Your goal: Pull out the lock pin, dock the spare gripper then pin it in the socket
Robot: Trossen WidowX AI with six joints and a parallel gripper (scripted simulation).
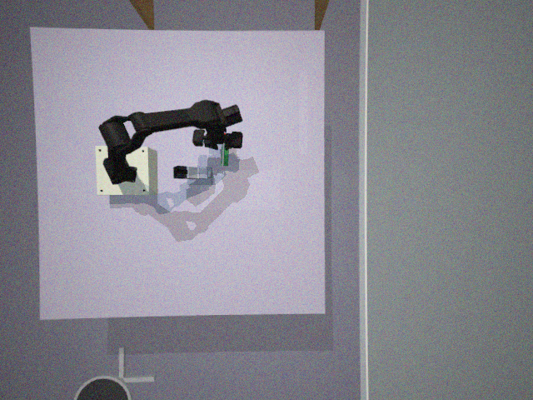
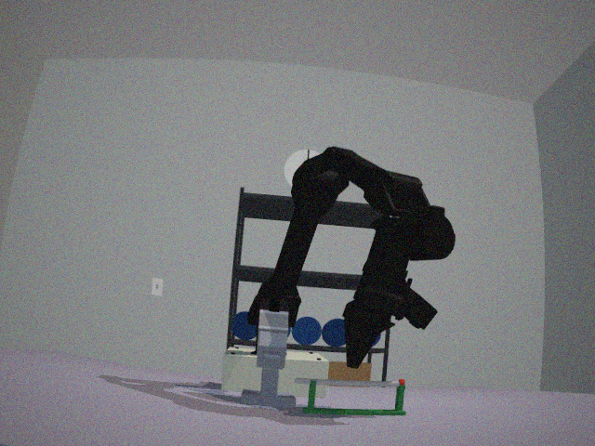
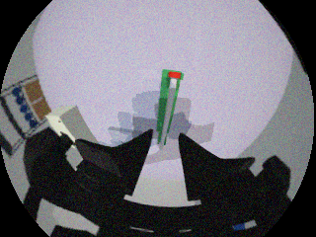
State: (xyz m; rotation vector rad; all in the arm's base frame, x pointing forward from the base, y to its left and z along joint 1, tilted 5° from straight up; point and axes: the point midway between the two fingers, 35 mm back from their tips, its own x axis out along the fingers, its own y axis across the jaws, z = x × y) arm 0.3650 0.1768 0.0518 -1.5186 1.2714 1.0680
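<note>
The green cradle lies 40 mm below my gripper tip and 10 mm to the left of it. Round my gripper tip: black spare gripper (130 mm to the right, 100 mm behind, 50 mm above); socket (120 mm to the right, 80 mm behind, 10 mm below).
</note>
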